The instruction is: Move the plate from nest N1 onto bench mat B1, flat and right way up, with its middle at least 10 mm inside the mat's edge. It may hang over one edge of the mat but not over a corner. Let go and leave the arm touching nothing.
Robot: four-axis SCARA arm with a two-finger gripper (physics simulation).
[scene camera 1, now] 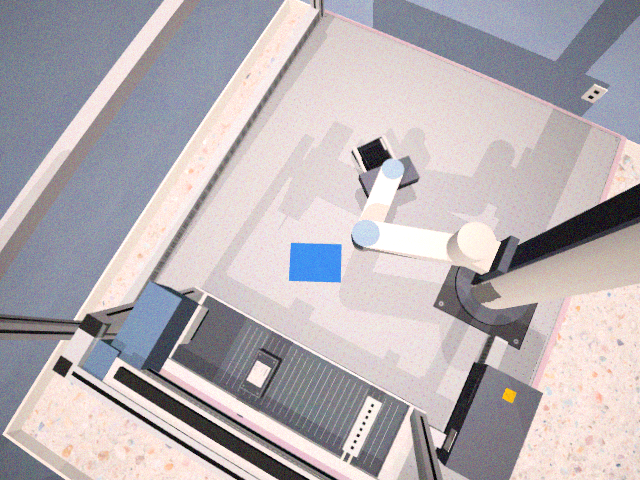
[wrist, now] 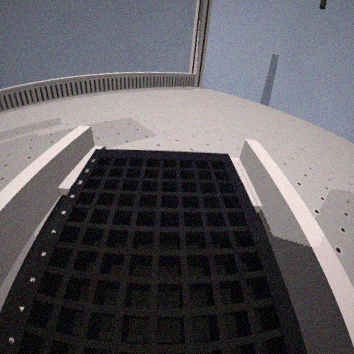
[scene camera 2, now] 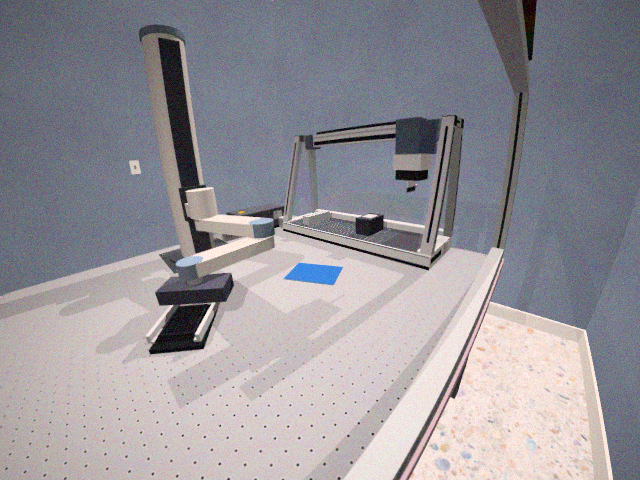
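Where they show: gripper, fingertip midpoint: (scene camera 1: 368,142) (wrist: 165,143) (scene camera 2: 172,339); arm's base, origin of the base link: (scene camera 1: 491,286).
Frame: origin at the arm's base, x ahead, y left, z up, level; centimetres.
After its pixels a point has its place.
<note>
The black plate (scene camera 1: 373,153) {x 55.2, y -23.1, z 4.3 cm} (scene camera 2: 187,321) {x 54.4, y -21.5, z 4.2 cm} (wrist: 160,250) {x 52.6, y -21.7, z 4.2 cm} has a grid of square wells facing up and looks level. It is at nest N1 (scene camera 2: 173,347) {x 58.9, y -26.5, z 2.5 cm}, whose dark base shows at the plate's near end in the second scene view. I cannot tell whether the plate rests in the nest or is slightly raised. My gripper (scene camera 1: 369,147) {x 58.6, y -26.0, z 4.3 cm} (scene camera 2: 174,338) {x 58.6, y -26.0, z 4.3 cm} (wrist: 165,143) {x 58.6, y -26.0, z 4.3 cm} is shut on the plate, with a finger pad against each long side. Bench mat B1 (scene camera 1: 315,262) {x 55.3, y 19.8, z 1.5 cm} (scene camera 2: 313,273) {x 55.6, y 19.1, z 1.5 cm} is a flat blue rectangle, apart from the plate and bearing nothing.
A framed gantry machine (scene camera 1: 310,382) {x 38.9, y 53.4, z 6.2 cm} (scene camera 2: 356,134) {x 42.7, y 62.3, z 48.5 cm} stands beyond the mat, with a small dark block (scene camera 1: 261,373) {x 52.4, y 57.0, z 13.3 cm} (scene camera 2: 369,224) {x 56.4, y 51.8, z 11.3 cm} on its deck. A dark grey box (scene camera 1: 496,428) {x -12.2, y 39.7, z 12.7 cm} with a yellow patch stands near my arm's column (scene camera 1: 558,273) {x 4.1, y 6.3, z 49.6 cm} (scene camera 2: 170,139) {x 6.2, y -4.2, z 50.0 cm}.
</note>
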